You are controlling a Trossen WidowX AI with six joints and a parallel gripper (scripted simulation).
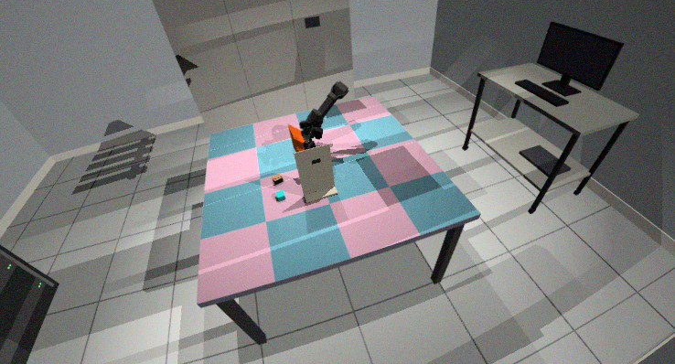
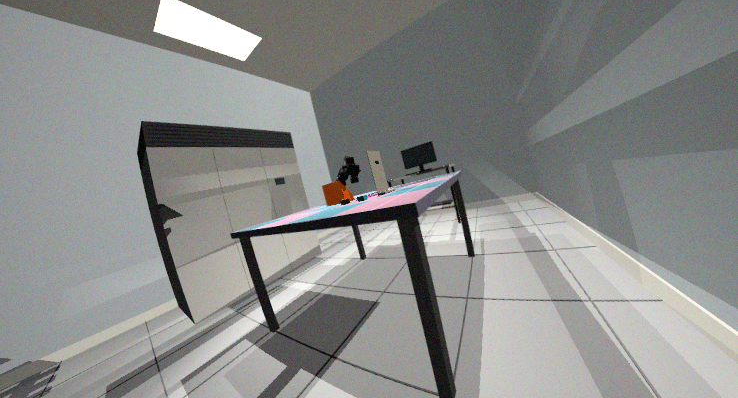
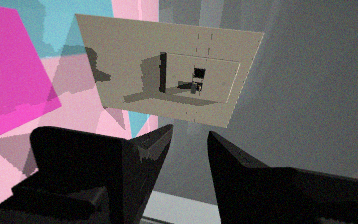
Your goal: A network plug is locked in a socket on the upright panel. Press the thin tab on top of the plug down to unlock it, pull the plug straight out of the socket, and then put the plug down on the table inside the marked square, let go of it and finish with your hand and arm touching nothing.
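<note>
The network plug lies 12 cm ahead of my gripper tip and 1 cm to the left of it. Round my gripper tip: brown block (2 cm behind, 20 cm to the right, 19 cm below); then upright panel (14 cm ahead, 2 cm to the left, 8 cm below); then magenta marked square (1 cm behind, 2 cm to the left, 21 cm below).
</note>
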